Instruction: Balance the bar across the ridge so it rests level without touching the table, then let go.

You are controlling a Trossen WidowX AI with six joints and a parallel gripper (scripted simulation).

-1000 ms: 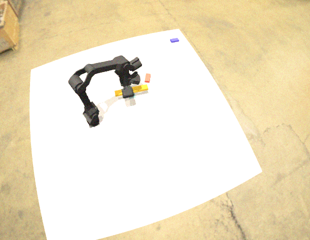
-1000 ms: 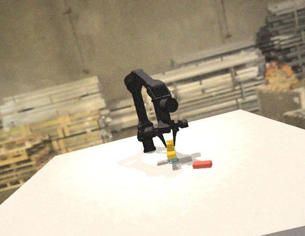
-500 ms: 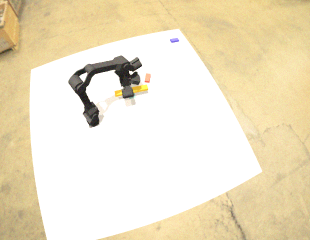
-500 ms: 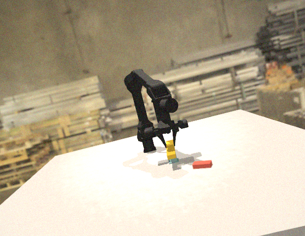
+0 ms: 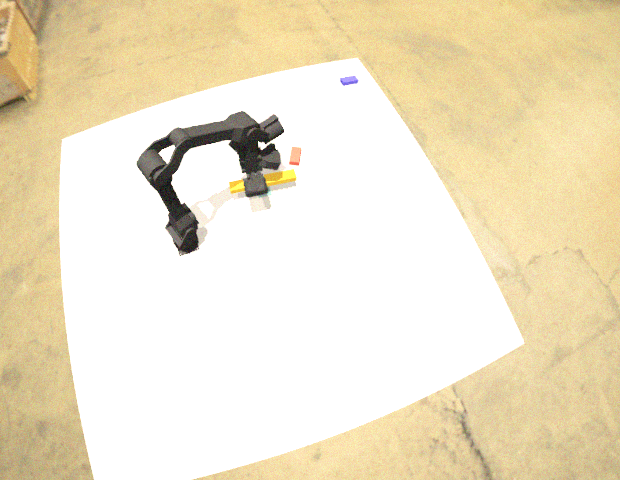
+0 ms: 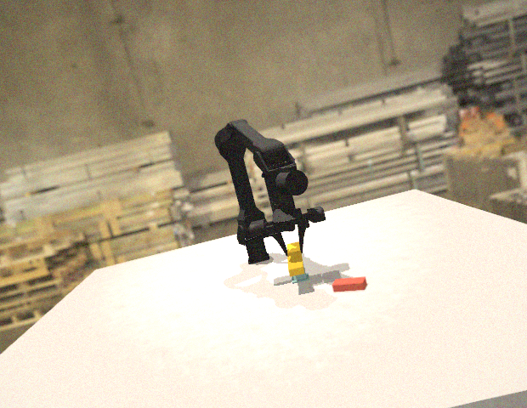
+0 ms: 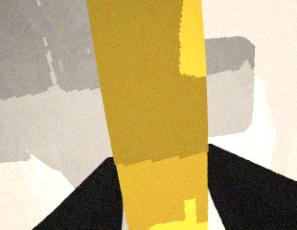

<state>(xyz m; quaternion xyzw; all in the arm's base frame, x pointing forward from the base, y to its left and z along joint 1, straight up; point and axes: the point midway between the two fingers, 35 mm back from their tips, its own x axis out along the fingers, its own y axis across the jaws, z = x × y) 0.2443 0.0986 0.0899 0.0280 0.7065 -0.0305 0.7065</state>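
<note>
My gripper tip is now 30 mm short of the yellow bar. Also, from my gripper tip: red block (160 mm ahead, 90 mm to the left, 50 mm below).
</note>
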